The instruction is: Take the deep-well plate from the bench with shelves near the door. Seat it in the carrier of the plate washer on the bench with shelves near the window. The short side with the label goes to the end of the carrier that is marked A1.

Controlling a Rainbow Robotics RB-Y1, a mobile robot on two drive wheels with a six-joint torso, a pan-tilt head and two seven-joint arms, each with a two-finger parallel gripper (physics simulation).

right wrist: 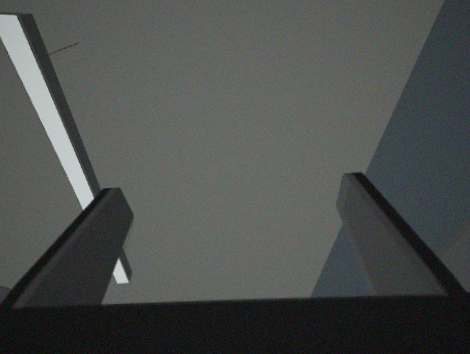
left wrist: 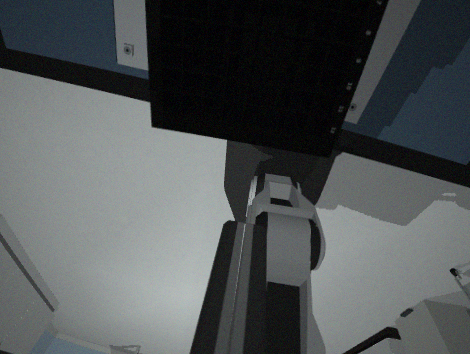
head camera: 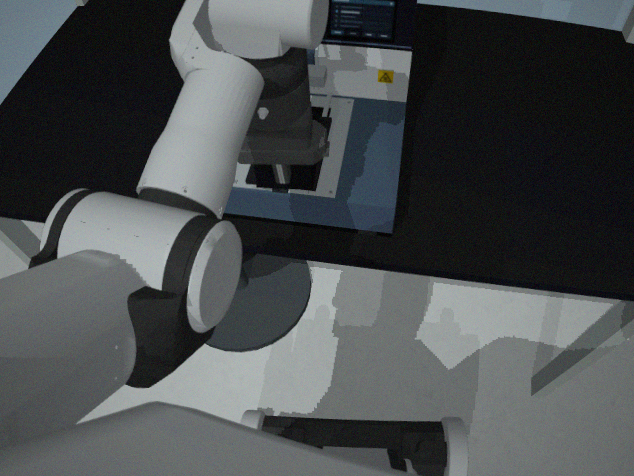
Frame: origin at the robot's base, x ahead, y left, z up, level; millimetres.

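Where they show: left gripper, fingertip midpoint: [left wrist: 243,236] [head camera: 283,178]; right gripper, fingertip midpoint: [right wrist: 230,195].
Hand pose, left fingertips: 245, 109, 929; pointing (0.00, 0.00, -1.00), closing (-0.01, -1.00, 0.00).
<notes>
Things, the pixels of their top centre, and the offset from my left fingertips, as dx, dy, dz. "*": a spot on its surface instead. Level surfaces: height alone.
- black deep-well plate, middle of its top: [head camera: 287,137] +97, +6, -23
- washer's screen, surface spot: [head camera: 362,19] * +279, -105, +65
- yellow warning sticker, surface spot: [head camera: 385,76] * +252, -145, -31
- black bench top, its level: dz -166
- slanted bench leg, surface spot: [head camera: 568,353] * -24, -655, -641
The plate washer [head camera: 376,169] [left wrist: 55,30] stands on the black bench, with a blue base and a pale panel around its carrier area. The black deep-well plate [head camera: 307,176] [left wrist: 240,65] lies within that panel, partly hidden by my left arm in the head view. Small pale marks run along its right long side in the left wrist view. Whether it sits fully down, its label and the A1 mark cannot be made out. My left gripper [head camera: 281,176] [left wrist: 243,236] is shut and empty, its tips over the plate area in the head view. My right gripper [right wrist: 230,195] is open and empty, facing ceiling and wall.
The washer's screen [head camera: 362,19] and a yellow warning sticker [head camera: 385,76] are at its back. The black bench top [head camera: 501,179] extends to both sides. A round dark disc [head camera: 271,312] stands below the bench's front edge, near my left arm. A slanted bench leg [head camera: 568,353] is at the right.
</notes>
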